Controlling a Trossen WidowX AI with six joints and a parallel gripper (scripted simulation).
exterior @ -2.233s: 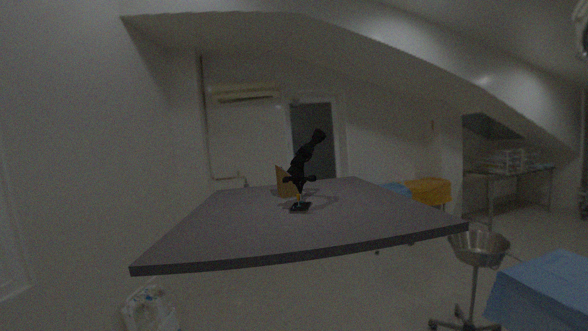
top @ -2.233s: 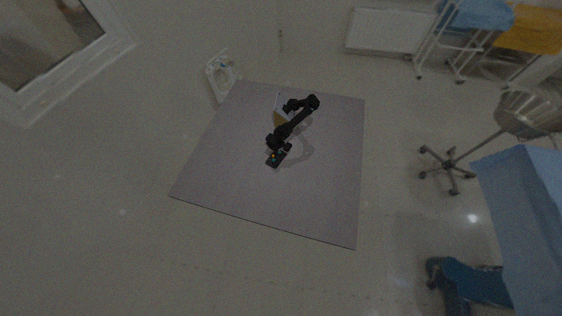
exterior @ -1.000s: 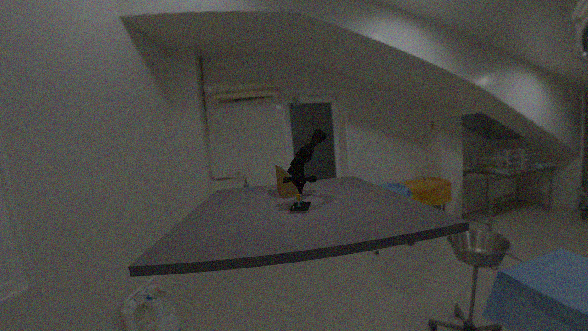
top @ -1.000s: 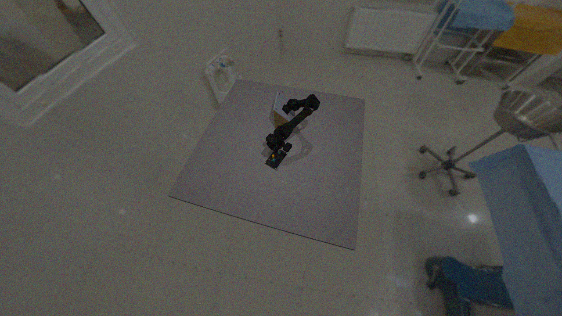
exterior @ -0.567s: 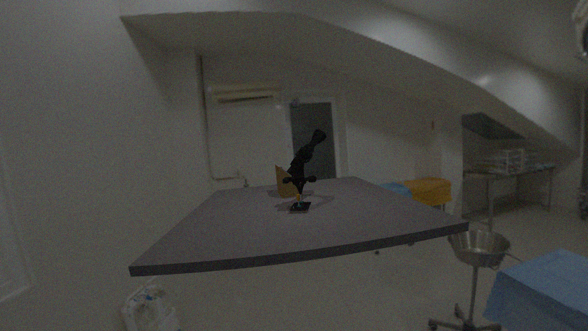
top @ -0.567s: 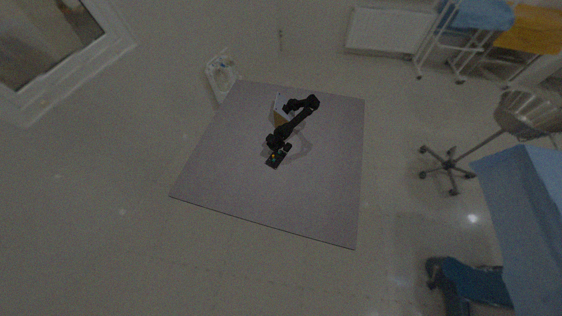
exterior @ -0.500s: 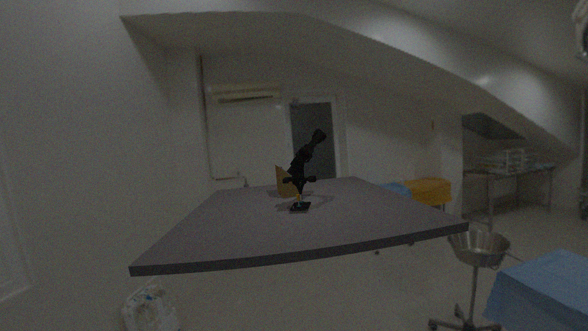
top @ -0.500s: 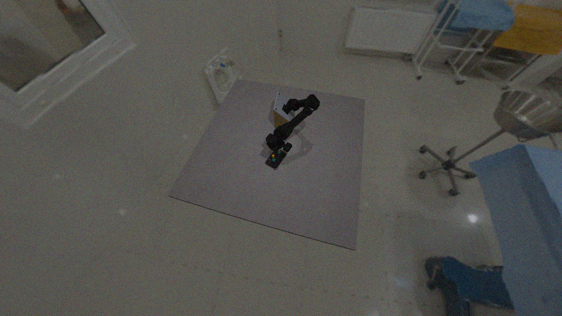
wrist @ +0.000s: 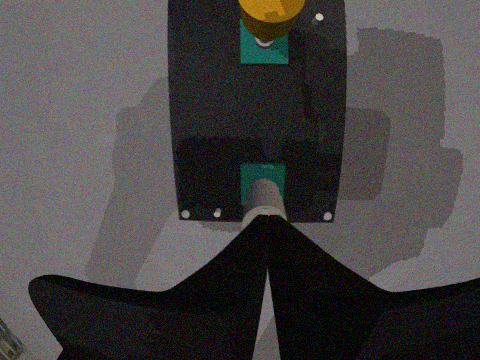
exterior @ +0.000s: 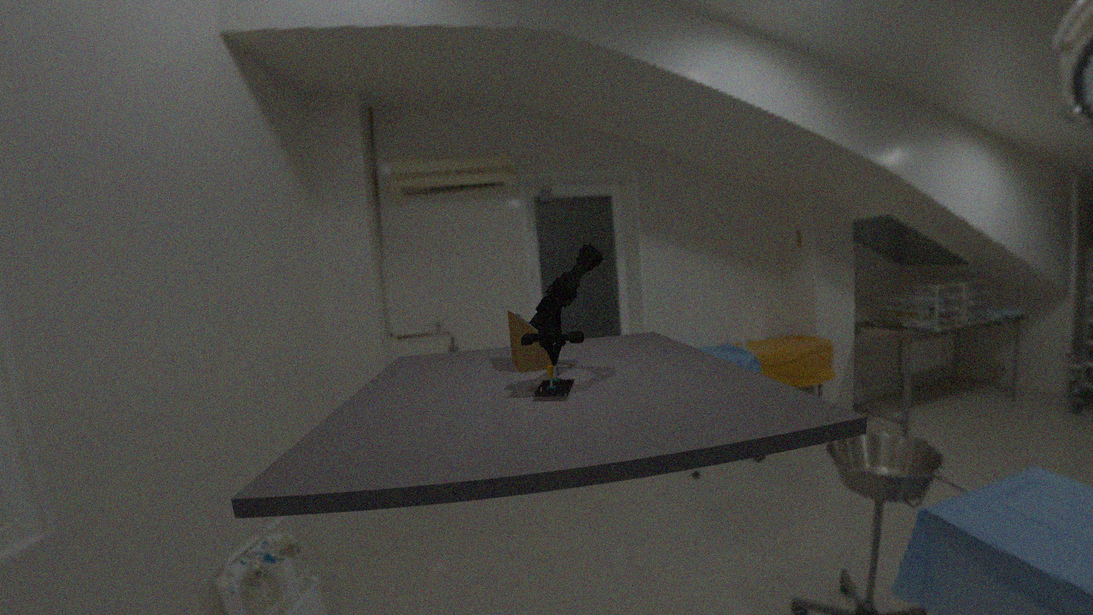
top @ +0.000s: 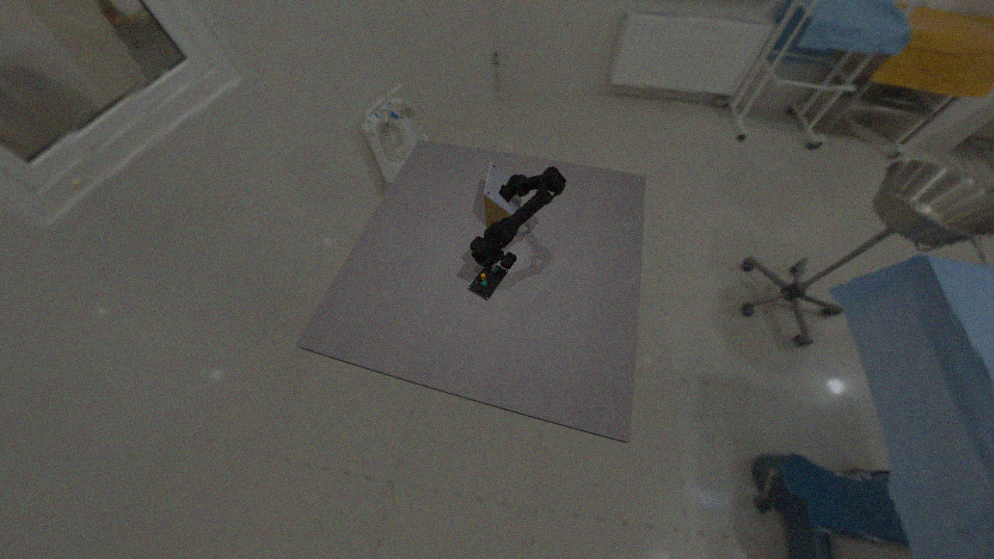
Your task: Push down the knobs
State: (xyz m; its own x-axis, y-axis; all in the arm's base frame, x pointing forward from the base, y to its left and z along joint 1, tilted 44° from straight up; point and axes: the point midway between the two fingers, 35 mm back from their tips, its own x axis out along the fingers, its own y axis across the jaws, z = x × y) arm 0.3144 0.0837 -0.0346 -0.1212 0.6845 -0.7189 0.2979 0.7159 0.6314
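Right now my gripper tip is 30 mm above the potentiometer with grey knob. The rest, counted from my gripper tip: teal potentiometer with orange knob 70 mm ahead, 20 mm to the right, 20 mm below.
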